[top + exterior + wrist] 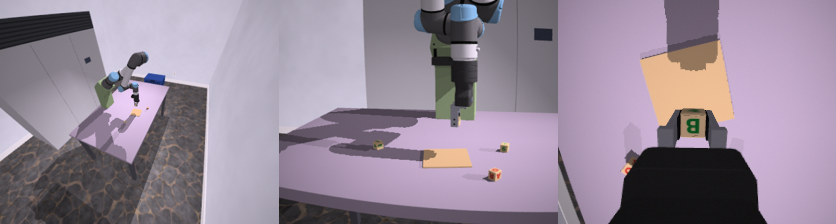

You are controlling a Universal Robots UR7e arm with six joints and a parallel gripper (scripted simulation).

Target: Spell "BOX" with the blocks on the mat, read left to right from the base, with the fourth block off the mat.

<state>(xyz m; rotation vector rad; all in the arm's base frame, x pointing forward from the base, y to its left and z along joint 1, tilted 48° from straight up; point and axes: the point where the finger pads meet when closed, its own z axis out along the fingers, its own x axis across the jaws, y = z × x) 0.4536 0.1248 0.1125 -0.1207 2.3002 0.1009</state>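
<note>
Right now my hand is 10 mm short of the mat, 20 mm to the left of it and 120 mm above it.
</note>
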